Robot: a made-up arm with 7 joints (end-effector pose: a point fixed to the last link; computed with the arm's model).
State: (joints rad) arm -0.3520 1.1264 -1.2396 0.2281 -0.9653 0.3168 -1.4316
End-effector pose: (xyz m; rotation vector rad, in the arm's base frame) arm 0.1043 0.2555 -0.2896 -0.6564 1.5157 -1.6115
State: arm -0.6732 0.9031 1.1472 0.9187 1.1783 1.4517 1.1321
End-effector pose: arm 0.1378 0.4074 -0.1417 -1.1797 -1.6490 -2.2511
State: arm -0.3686 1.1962 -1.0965 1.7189 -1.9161 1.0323 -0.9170
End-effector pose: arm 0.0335 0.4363 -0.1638 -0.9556 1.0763 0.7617
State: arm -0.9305 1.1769 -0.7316 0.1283 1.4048 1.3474 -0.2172
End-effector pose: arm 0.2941 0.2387 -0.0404 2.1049 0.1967 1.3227
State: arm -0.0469 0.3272 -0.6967 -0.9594 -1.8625 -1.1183 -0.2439
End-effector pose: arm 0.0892 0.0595 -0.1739 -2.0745 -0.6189 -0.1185
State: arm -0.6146 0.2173 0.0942 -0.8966 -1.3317 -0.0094 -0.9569
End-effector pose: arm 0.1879 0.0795 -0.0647 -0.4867 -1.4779 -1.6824
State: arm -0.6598 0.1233 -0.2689 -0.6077 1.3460 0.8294 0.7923
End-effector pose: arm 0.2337 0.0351 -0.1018 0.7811 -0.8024 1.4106
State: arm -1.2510 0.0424 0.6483 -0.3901 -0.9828 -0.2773 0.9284
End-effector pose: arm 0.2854 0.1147 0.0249 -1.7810 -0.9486 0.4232
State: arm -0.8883 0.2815 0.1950 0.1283 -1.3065 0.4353 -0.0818
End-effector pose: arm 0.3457 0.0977 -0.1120 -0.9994 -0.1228 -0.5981
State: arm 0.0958 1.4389 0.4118 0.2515 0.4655 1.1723 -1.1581
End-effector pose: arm 0.1328 0.4066 -0.0052 0.6487 1.5628 0.5186
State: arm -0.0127 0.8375 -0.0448 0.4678 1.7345 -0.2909 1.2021
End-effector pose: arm 0.1112 0.3090 -0.2753 2.0620 -0.8376 -0.3571
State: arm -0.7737 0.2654 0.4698 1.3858 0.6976 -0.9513 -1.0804
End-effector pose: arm 0.2799 0.1399 -0.3099 0.4535 0.2116 -1.2789
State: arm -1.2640 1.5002 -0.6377 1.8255 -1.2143 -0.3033 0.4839
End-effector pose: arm 0.1351 0.4613 0.0442 0.1947 -0.2903 1.9099
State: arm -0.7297 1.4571 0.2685 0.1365 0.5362 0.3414 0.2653
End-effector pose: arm 0.2192 0.3269 0.1134 1.6353 -0.4664 1.1378
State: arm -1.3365 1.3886 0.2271 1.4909 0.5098 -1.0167 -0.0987
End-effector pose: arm 0.2292 0.4068 0.0704 1.2504 -0.4437 0.4397
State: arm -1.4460 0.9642 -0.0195 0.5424 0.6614 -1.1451 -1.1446
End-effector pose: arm 0.3318 0.2008 0.1102 2.2799 -0.4080 -0.8365
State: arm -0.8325 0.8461 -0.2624 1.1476 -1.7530 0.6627 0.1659
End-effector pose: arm 0.2945 0.2927 -0.2065 -0.9680 0.8278 0.4623
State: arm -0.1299 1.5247 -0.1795 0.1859 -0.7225 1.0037 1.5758
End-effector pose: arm 0.1685 0.3702 -0.0833 1.6931 0.4267 1.6462
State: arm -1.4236 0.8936 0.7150 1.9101 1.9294 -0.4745 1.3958
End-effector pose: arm 0.3555 0.2753 -0.0999 1.3389 -0.6002 0.8348
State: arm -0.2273 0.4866 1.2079 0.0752 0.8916 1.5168 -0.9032
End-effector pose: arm 0.0400 0.3444 -0.1958 -0.5163 1.1529 1.1092
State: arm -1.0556 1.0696 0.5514 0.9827 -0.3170 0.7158 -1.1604
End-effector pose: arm 0.2789 0.3875 -0.0332 -0.4095 0.1627 -0.3806
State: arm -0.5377 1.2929 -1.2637 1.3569 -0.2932 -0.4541 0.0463
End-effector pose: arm 0.1351 0.4360 -0.1549 1.5689 1.0346 -0.1155
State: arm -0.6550 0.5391 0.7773 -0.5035 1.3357 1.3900 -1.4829
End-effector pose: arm 0.1653 0.2660 -0.0606 0.0764 0.4530 0.5559
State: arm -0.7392 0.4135 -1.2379 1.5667 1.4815 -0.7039 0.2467
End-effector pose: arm 0.2008 0.1887 -0.3574 1.8850 0.2824 -2.0467
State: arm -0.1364 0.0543 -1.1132 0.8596 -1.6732 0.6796 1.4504
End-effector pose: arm -0.0142 -0.0360 -0.3981 0.6872 2.1621 0.3619
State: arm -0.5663 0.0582 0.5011 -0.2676 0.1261 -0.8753 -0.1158
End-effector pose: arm 0.2242 0.1277 -0.1381 0.3868 -1.3799 0.2273
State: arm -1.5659 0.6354 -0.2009 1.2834 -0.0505 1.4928 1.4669
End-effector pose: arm 0.3996 0.1911 -0.0346 1.2983 1.0214 1.7143
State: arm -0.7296 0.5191 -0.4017 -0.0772 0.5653 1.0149 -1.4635
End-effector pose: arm 0.3032 0.1071 -0.1639 0.6681 1.0226 -1.0627
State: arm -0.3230 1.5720 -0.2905 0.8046 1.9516 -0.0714 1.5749
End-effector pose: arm 0.1709 0.4356 -0.0302 -2.7149 1.2650 0.9093
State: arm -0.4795 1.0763 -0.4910 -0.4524 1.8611 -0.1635 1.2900
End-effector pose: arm 0.2163 0.1588 -0.1295 1.4596 -2.4549 -0.1225
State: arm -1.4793 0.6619 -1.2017 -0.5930 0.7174 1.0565 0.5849
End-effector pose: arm 0.2708 -0.0204 -0.0087 1.1316 -1.3293 0.3481
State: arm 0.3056 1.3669 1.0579 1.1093 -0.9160 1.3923 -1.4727
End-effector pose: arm -0.0137 0.4600 -0.0501 -1.2683 0.3100 -0.0048
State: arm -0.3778 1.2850 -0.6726 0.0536 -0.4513 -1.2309 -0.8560
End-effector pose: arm 0.1897 0.2456 -0.1369 0.7719 -0.5181 -1.6775
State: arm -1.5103 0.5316 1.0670 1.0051 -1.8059 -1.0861 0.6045
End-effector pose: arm 0.3805 0.2485 -0.0368 2.6344 0.6051 -1.4542
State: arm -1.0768 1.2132 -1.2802 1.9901 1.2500 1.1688 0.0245
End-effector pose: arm 0.1783 0.4144 -0.0003 -1.6632 -1.2140 -0.9182
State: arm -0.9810 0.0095 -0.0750 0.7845 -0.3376 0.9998 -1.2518
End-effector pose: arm 0.3410 -0.0182 -0.2403 -0.7693 0.9700 -1.4711
